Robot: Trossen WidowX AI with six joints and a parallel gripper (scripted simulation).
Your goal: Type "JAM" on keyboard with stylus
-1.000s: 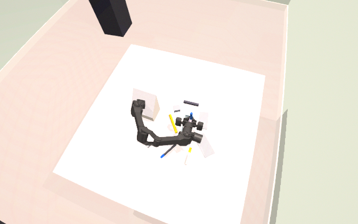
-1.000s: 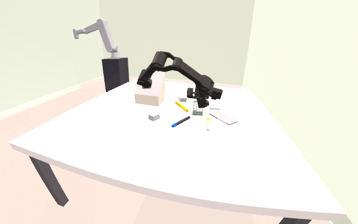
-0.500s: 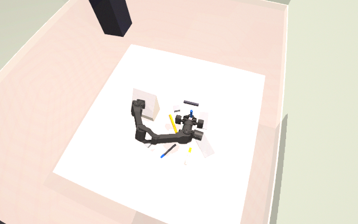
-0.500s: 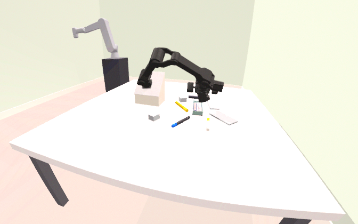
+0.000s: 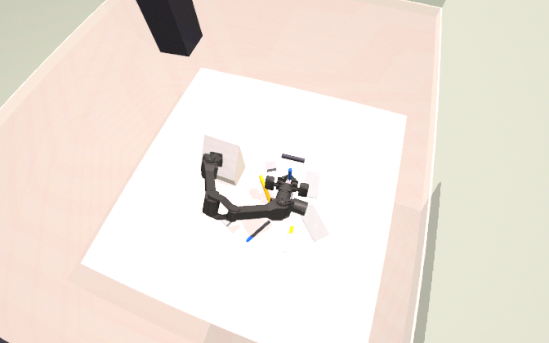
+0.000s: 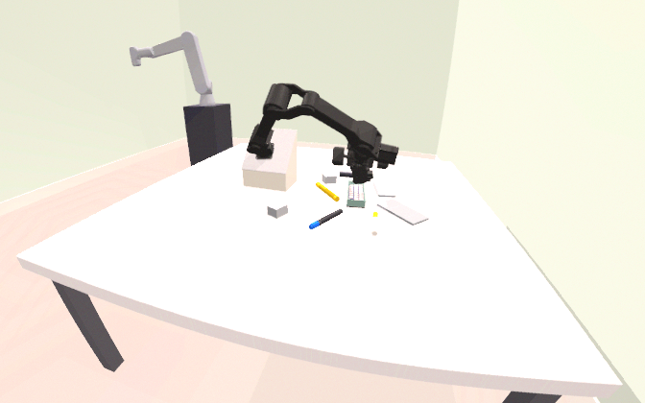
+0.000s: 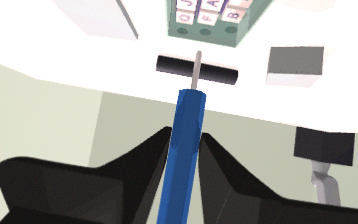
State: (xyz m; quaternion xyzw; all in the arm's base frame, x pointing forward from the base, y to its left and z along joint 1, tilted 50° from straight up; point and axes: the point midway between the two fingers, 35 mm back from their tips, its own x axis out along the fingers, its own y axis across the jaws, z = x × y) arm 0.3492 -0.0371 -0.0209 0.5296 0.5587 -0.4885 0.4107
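Now: gripper tip 110 mm past the yellow marker, 60 mm to the left of it and 100 mm above it. Round my gripper tip: grey block: 120 mm behind, 70 mm to the left, 90 mm below; grey stylus tip: 50 mm below; blue stylus: 10 mm below.
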